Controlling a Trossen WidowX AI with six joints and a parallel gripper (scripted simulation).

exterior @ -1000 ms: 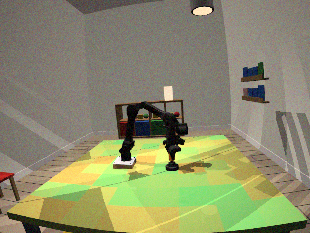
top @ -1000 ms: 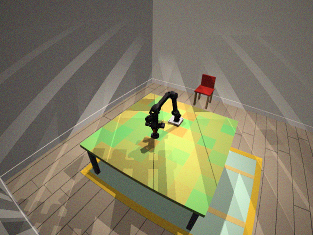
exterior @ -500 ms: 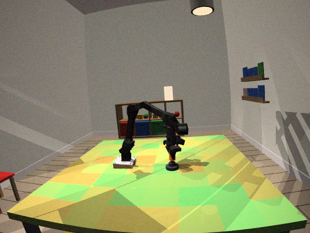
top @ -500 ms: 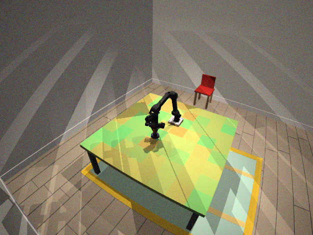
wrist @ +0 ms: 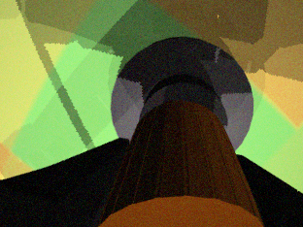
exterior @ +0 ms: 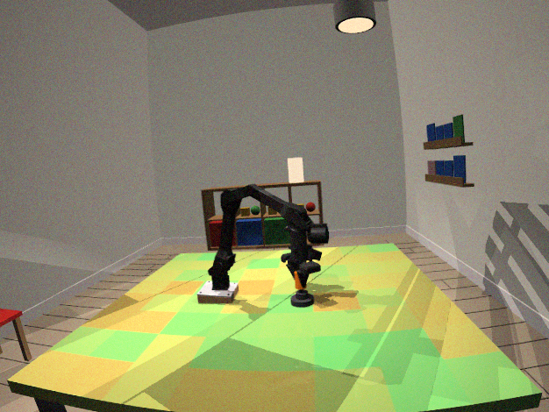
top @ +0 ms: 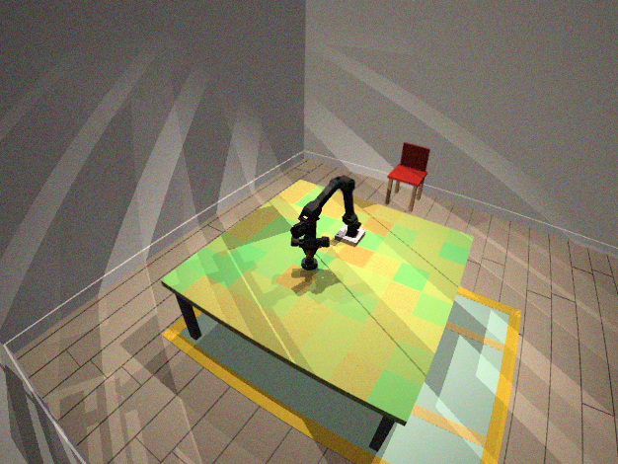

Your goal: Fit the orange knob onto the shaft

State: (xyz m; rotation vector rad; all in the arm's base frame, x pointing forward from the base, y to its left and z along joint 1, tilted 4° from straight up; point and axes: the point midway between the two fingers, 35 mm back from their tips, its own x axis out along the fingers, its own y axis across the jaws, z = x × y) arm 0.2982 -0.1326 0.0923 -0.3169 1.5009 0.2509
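Right now the knob is 20 mm above my gripper tip. From my gripper tip the other things lie so: pedestal 40 mm below.
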